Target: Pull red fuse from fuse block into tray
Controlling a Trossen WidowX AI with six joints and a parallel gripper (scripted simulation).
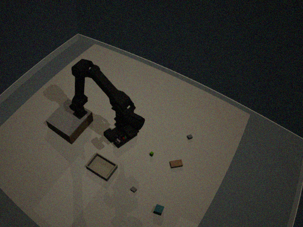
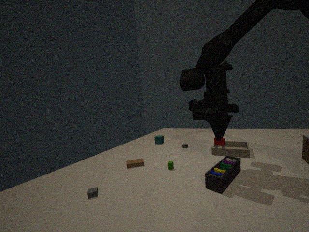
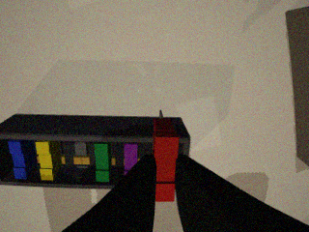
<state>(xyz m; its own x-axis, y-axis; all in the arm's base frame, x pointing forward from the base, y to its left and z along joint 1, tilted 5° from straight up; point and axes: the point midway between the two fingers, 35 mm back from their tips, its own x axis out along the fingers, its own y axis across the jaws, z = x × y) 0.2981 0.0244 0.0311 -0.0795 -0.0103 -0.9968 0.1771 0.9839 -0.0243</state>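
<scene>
Right now the tray is 170 mm to the right of my gripper tip and 90 mm below it. From my gripper tip the other things lie so: red fuse 10 mm below; then white fuse 70 mm below, 30 mm behind; then purple fuse 70 mm below, 30 mm behind, 20 mm to the left.
</scene>
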